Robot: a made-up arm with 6 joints. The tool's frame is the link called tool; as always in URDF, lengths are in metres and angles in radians. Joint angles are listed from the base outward. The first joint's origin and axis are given. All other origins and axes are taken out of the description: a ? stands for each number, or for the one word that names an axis. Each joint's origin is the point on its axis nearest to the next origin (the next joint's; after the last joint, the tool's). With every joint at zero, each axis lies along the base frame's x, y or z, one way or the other. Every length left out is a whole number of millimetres.
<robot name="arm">
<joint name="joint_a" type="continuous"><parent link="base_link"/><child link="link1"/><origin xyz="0.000 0.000 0.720" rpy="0.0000 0.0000 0.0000"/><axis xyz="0 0 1"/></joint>
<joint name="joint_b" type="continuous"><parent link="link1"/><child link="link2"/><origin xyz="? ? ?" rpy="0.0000 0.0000 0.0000"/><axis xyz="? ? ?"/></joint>
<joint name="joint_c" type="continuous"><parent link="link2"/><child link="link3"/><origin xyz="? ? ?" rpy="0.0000 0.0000 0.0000"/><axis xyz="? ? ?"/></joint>
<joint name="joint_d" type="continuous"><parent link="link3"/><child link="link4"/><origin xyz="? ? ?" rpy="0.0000 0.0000 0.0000"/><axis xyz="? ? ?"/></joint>
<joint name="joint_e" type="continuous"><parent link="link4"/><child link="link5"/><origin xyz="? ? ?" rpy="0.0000 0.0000 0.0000"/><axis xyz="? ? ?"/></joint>
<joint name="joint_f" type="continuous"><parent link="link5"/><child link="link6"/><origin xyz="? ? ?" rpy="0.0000 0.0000 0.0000"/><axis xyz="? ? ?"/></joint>
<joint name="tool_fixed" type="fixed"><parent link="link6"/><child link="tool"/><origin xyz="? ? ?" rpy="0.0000 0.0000 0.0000"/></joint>
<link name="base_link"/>
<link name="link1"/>
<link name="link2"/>
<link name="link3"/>
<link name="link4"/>
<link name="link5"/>
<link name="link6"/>
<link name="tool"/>
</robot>
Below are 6 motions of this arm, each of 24 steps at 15 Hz.
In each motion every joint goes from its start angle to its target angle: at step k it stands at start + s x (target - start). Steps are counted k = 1, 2, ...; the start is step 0. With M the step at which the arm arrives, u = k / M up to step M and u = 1 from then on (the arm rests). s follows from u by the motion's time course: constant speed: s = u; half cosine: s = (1 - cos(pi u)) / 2; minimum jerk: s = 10 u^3 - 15 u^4 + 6 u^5.
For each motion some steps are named. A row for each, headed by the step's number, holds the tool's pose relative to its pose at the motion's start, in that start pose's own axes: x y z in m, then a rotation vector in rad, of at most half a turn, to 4 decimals.
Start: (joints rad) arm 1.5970 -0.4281 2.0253 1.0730 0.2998 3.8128
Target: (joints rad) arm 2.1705 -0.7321 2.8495 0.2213 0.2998 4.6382
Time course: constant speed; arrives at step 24
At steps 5, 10, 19, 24:
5: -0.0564 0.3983 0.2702 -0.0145 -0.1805 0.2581
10: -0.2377 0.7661 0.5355 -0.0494 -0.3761 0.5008
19: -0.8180 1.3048 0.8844 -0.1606 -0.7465 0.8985
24: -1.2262 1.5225 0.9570 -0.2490 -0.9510 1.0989

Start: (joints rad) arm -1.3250 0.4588 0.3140 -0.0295 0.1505 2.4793
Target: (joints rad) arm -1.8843 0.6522 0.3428 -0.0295 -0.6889 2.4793
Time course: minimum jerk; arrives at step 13
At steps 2, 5, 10, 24:
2: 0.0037 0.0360 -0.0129 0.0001 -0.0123 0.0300
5: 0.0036 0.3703 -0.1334 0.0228 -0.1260 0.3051
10: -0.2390 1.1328 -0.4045 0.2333 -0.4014 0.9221
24: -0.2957 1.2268 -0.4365 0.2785 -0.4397 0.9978

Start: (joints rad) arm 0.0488 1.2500 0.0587 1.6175 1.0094 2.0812
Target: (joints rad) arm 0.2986 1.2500 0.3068 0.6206 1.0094 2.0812
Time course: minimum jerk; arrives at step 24
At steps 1, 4, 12, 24:
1: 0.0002 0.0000 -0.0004 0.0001 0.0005 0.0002
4: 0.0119 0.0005 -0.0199 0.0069 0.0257 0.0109
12: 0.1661 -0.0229 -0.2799 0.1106 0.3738 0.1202
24: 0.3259 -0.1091 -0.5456 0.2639 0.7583 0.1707

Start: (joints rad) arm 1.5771 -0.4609 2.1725 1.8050 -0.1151 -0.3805
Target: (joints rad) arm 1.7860 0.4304 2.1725 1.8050 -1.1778 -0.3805
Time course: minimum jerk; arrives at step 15
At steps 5, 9, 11, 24:
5: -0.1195 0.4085 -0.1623 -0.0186 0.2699 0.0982
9: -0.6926 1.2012 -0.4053 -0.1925 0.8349 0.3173
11: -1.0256 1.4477 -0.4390 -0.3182 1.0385 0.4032
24: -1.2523 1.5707 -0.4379 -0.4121 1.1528 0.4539

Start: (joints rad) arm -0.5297 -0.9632 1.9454 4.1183 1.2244 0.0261
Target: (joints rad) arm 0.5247 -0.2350 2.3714 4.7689 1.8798 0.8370
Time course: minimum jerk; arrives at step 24
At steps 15, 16, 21, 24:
15: 0.9566 -0.0688 1.2567 -0.4720 -1.2369 -0.1912
16: 0.9775 -0.1077 1.3769 -0.5091 -1.3383 -0.2566
21: 0.9815 -0.2484 1.7063 -0.6073 -1.6169 -0.4925
24: 0.9782 -0.2615 1.7312 -0.6145 -1.6382 -0.5148

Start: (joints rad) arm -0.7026 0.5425 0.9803 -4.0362 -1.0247 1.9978
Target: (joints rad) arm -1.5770 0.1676 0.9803 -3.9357 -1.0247 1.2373
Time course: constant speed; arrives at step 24
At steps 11, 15, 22, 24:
11: 0.5293 0.5970 0.3290 0.1356 0.0625 0.4034
15: 0.6396 0.8563 0.3974 0.1710 0.1328 0.5365
22: 0.7279 1.3163 0.4378 0.2094 0.3095 0.7345
24: 0.7302 1.4425 0.4305 0.2142 0.3709 0.7807

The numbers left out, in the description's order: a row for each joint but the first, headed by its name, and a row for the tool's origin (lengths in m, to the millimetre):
joint_b: xyz 0.208 0.000 0.000, axis 0 1 0
joint_c: xyz 0.000 0.000 0.891, axis 0 -1 0
joint_d: xyz 1.523 0.000 0.129, axis -1 0 0
joint_e: xyz 0.000 0.000 0.000, axis 0 -1 0
joint_f: xyz 0.128 0.000 0.000, axis -1 0 0
tool: xyz 0.000 0.000 0.000

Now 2 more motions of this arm.
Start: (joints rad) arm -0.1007 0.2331 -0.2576 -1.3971 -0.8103 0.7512
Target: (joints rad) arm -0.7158 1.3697 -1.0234 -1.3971 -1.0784 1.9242
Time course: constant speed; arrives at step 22
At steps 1, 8, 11, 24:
1: 0.0133 -0.1363 -0.0520 0.0215 0.0381 -0.0338
8: -0.0646 -0.8719 -0.6430 0.2219 0.3034 -0.1365
11: -0.1538 -1.0250 -0.9728 0.3293 0.3978 -0.1111
24: -0.4852 -0.6969 -2.0074 0.7692 0.5030 0.2411

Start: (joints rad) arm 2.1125 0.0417 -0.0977 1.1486 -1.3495 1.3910
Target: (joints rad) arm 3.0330 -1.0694 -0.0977 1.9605 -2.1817 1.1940
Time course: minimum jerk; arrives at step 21
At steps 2, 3, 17, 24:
2: -0.0174 0.0031 -0.0075 0.0046 0.0071 -0.0047
3: -0.0540 0.0103 -0.0235 0.0149 0.0220 -0.0147
17: -0.8558 1.4200 -0.8618 1.1437 0.0952 -0.1904
24: -0.8036 1.4982 -0.8914 1.2067 0.0485 -0.1628

